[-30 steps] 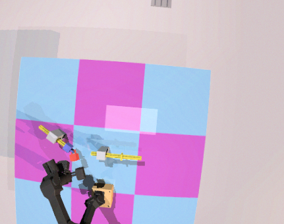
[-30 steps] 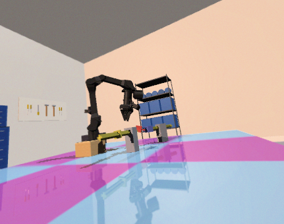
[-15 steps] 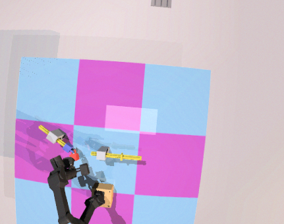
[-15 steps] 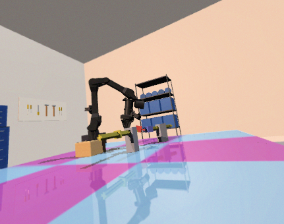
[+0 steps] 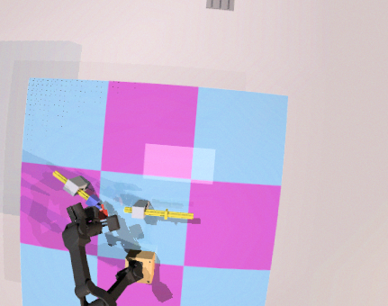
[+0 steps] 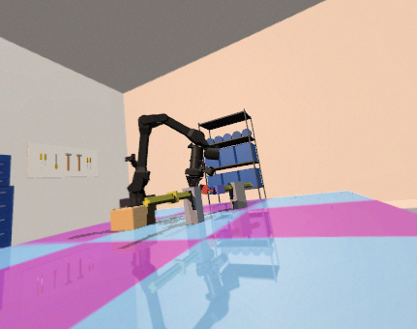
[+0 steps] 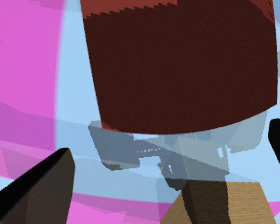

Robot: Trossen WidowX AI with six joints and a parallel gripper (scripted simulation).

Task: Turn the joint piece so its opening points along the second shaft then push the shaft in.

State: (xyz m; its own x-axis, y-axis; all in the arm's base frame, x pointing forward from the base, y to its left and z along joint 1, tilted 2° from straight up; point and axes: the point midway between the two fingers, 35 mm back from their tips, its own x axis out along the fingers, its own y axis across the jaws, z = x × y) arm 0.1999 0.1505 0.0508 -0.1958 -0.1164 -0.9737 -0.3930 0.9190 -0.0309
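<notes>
Right now my gripper tip is 5 cm short of the red joint piece and 2 cm to the right of it.
</notes>
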